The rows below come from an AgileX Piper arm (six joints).
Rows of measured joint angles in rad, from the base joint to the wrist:
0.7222, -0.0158, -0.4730, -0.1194, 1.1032, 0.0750
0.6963, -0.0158, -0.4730, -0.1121, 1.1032, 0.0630
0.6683, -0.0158, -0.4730, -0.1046, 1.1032, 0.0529
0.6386, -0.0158, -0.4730, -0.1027, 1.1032, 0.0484
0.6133, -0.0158, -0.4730, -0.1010, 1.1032, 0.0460
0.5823, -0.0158, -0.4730, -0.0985, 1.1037, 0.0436
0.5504, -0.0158, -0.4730, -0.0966, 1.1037, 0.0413
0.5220, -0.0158, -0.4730, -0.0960, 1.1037, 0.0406
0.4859, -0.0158, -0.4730, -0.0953, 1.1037, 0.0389
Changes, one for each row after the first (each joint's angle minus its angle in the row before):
-0.0259, 0.0000, 0.0000, 0.0073, 0.0000, -0.0120
-0.0280, 0.0000, 0.0000, 0.0075, 0.0000, -0.0101
-0.0297, 0.0000, 0.0000, 0.0019, 0.0000, -0.0045
-0.0253, 0.0000, 0.0000, 0.0017, 0.0000, -0.0024
-0.0310, 0.0000, 0.0000, 0.0025, 0.0005, -0.0024
-0.0319, 0.0000, 0.0000, 0.0019, 0.0000, -0.0023
-0.0284, 0.0000, 0.0000, 0.0006, 0.0000, -0.0007
-0.0361, 0.0000, 0.0000, 0.0007, 0.0000, -0.0017

